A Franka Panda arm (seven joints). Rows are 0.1 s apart.
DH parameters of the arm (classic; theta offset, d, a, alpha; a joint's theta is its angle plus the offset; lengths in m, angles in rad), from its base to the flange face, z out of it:
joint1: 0 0.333 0 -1.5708
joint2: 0 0 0 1.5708
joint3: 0 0.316 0.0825 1.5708
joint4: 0 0 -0.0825 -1.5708
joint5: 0 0.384 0 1.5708
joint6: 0 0 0.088 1.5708
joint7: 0 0.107 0 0
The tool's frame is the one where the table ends.
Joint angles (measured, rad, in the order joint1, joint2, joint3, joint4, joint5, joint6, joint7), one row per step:
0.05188, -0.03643, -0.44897, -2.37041, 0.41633, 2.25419, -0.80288
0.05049, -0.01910, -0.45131, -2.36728, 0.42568, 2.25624, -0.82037
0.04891, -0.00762, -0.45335, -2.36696, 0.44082, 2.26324, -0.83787
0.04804, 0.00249, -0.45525, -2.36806, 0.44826, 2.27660, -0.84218
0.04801, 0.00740, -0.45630, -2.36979, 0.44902, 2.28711, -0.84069
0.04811, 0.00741, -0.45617, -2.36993, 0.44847, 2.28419, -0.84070
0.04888, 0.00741, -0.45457, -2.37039, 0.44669, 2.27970, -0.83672
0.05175, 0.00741, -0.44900, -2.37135, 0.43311, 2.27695, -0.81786
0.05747, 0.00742, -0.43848, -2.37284, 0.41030, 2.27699, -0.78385
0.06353, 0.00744, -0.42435, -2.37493, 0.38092, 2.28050, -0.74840
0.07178, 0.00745, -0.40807, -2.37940, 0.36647, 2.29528, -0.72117
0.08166, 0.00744, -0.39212, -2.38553, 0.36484, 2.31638, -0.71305
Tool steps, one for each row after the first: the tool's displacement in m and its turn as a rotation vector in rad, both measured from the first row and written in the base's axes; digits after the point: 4 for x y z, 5 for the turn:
0.0005, -0.0021, -0.0062, 0.00134, 0.00484, 0.00559
0.0006, -0.0042, -0.0106, 0.00461, 0.00123, 0.00567
0.0008, -0.0064, -0.0145, 0.00043, -0.00056, -0.00238
0.0007, -0.0077, -0.0167, -0.00527, -0.00122, -0.00856
0.0005, -0.0073, -0.0169, -0.00369, 0.00113, -0.00705
0.0004, -0.0058, -0.0175, -0.00139, 0.00647, -0.00582
0.0013, -0.0018, -0.0181, -0.00635, 0.01891, -0.00462
0.0033, 0.0054, -0.0189, -0.01804, 0.03667, -0.00427
0.0059, 0.0140, -0.0197, -0.03651, 0.05362, 0.00222
0.0095, 0.0243, -0.0206, -0.05166, 0.05708, 0.00707
0.0131, 0.0353, -0.0215, -0.06226, 0.04812, 0.02063

